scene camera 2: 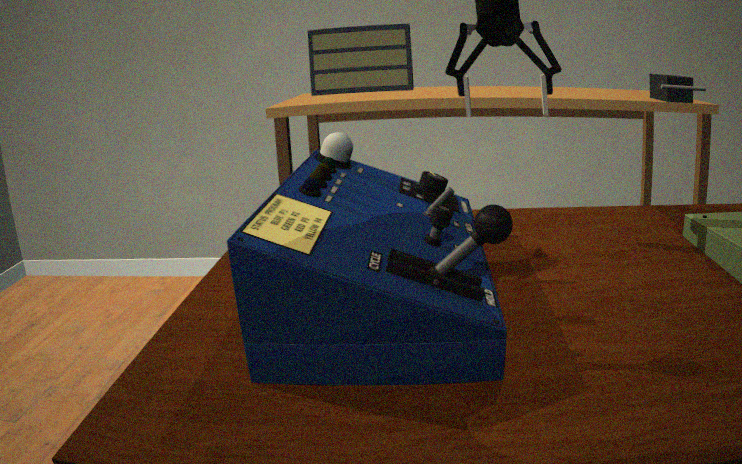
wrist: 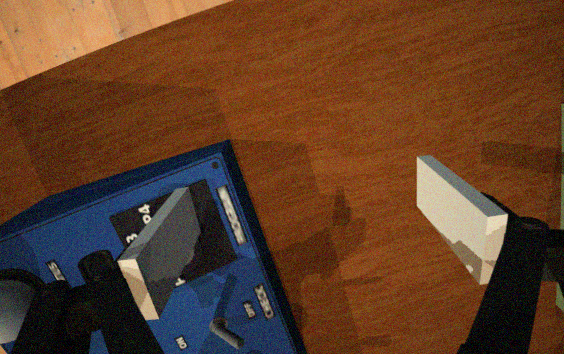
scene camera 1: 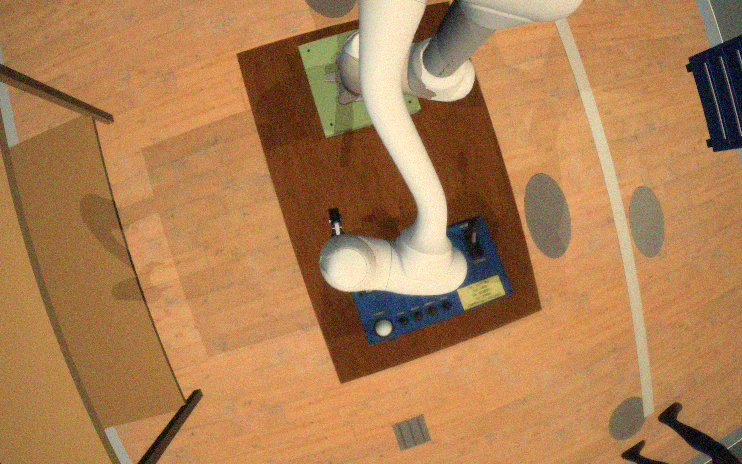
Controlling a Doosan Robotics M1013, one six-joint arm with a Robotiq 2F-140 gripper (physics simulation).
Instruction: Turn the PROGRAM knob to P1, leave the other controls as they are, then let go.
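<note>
The blue console has a sloping top. Its black PROGRAM knob stands near the low edge in scene camera 2; its pointer cannot be read there. In the wrist view one finger covers the knob, while its dark dial plate and the P4 mark show. My gripper is open and empty, above the console's level. In the wrist view one finger overlaps the dial plate and the other is over the brown table, so the knob is off-centre between them. The arm hides the knob in scene camera 1.
A CHECK toggle stands beside the dial. A ball-topped lever, a white dome and a yellow label are on the console. The green base plate lies across the table.
</note>
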